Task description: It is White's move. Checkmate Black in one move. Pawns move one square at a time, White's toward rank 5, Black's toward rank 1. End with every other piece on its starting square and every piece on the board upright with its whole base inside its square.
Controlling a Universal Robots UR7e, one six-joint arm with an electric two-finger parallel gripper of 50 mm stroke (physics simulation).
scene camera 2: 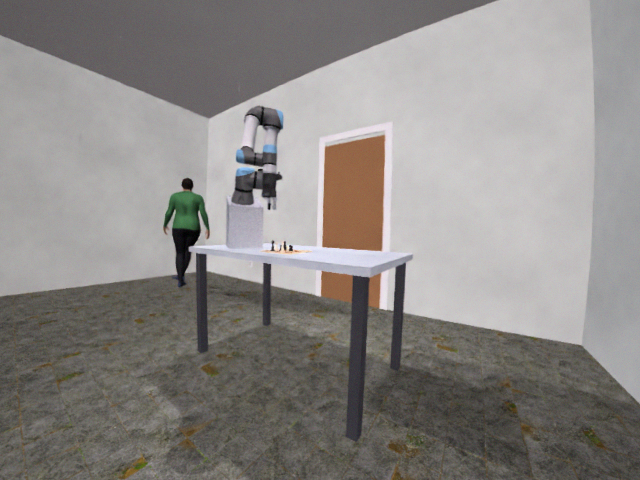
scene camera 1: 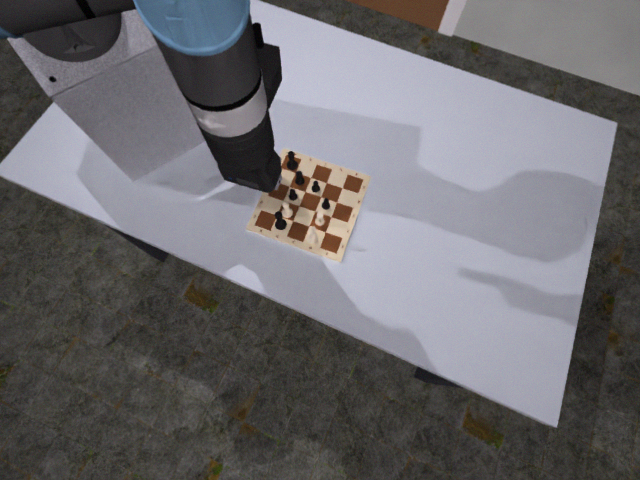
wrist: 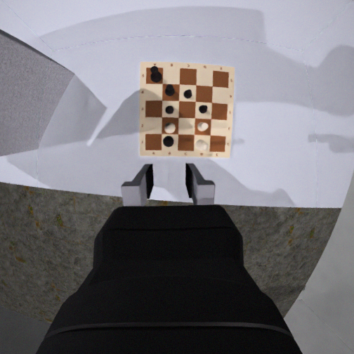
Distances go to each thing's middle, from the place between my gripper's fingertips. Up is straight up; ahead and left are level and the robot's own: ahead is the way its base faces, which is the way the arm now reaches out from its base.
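Chessboard (scene camera 1: 344, 188): my hand is 4 cm short of it, 9 cm to the right of it and 24 cm above it.
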